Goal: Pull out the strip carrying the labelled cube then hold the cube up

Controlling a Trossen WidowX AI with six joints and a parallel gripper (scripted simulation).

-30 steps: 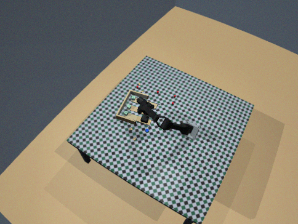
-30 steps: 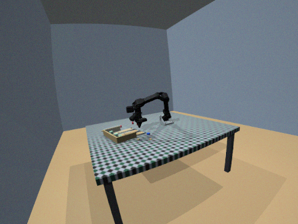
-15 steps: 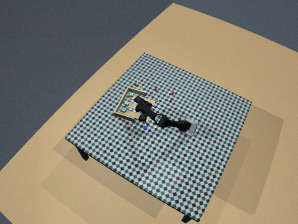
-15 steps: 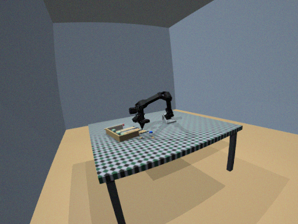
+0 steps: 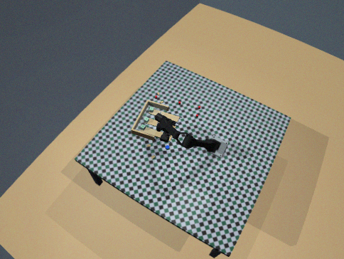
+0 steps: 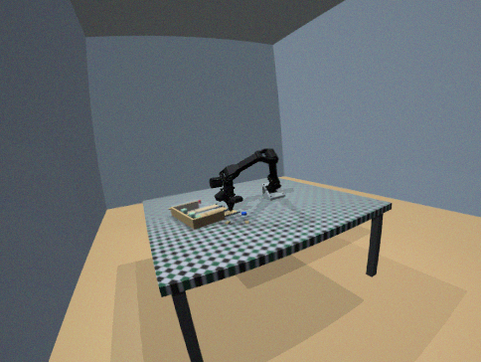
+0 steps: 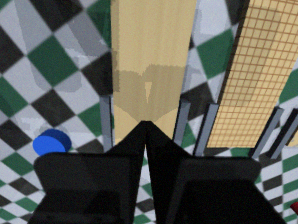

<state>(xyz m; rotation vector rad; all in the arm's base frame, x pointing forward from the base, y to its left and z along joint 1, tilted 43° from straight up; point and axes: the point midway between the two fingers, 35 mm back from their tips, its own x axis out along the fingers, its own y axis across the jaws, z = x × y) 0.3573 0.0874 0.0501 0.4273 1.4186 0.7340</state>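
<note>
Now: gripper tip 8 cm to the right of the blue disc and 5 cm past it.
</note>
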